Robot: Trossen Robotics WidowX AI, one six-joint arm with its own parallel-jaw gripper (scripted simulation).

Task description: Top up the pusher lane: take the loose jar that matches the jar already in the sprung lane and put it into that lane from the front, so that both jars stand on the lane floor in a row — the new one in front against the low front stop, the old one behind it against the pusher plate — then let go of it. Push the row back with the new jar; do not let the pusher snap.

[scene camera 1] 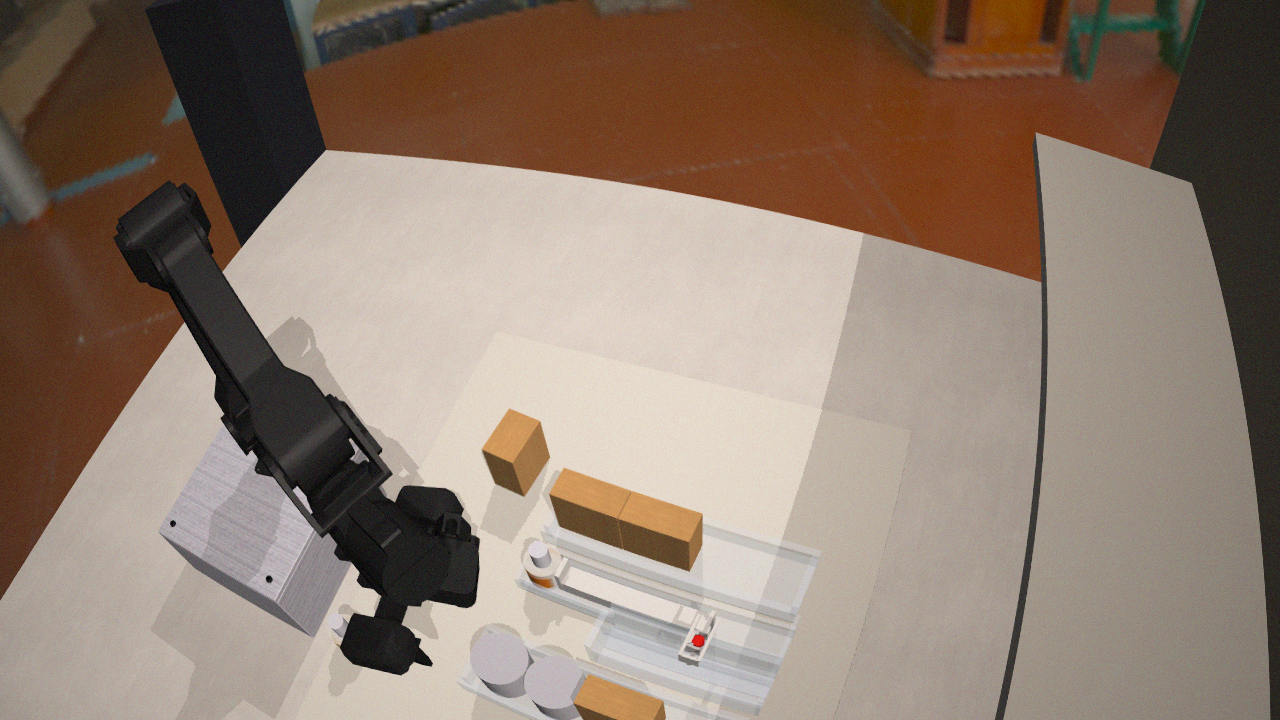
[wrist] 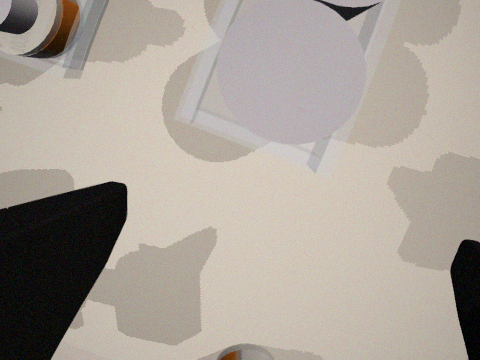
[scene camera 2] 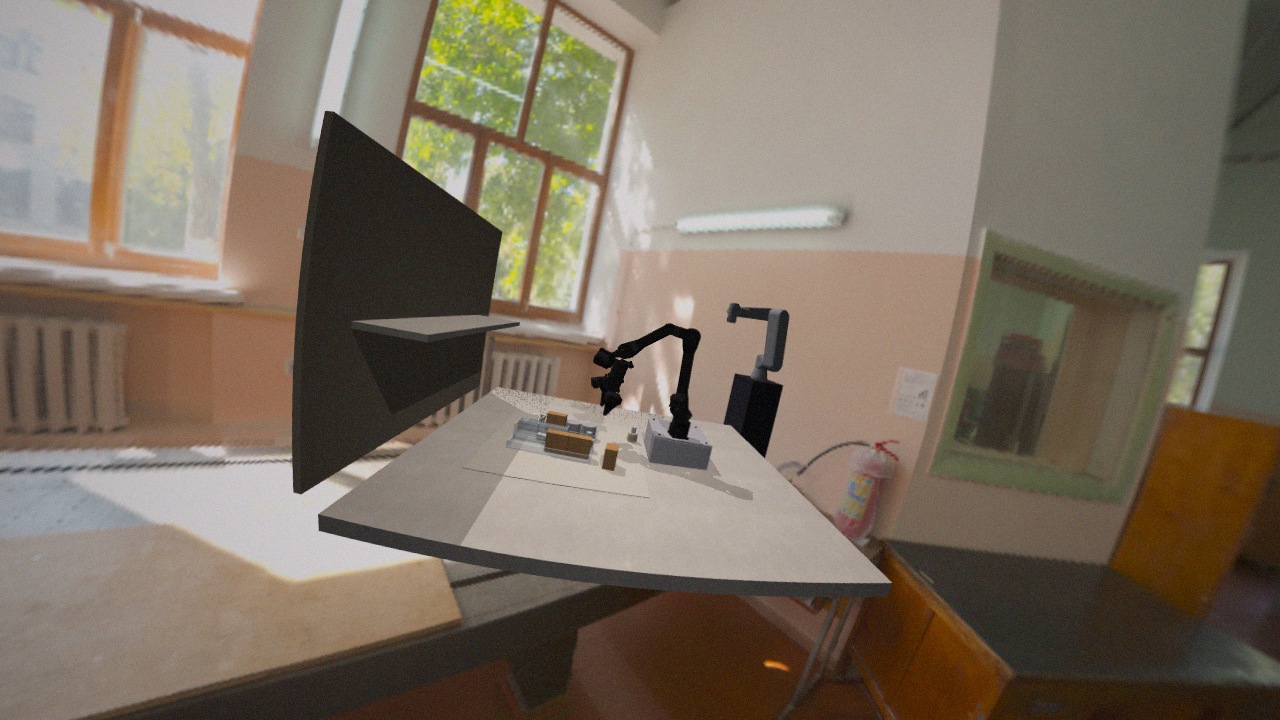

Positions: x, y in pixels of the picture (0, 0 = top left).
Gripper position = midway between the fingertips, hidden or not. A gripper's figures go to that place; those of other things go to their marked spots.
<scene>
My gripper point(scene camera 1: 440, 625) is 0.78 m from the lens. A jar point(scene camera 1: 541, 561) is 0.86 m from the lens. A brown box point(scene camera 1: 516, 452) is 0.91 m from the lens. A brown box point(scene camera 1: 584, 505) is 0.86 m from the lens. A brown box point(scene camera 1: 664, 532) is 0.84 m from the lens.
</scene>
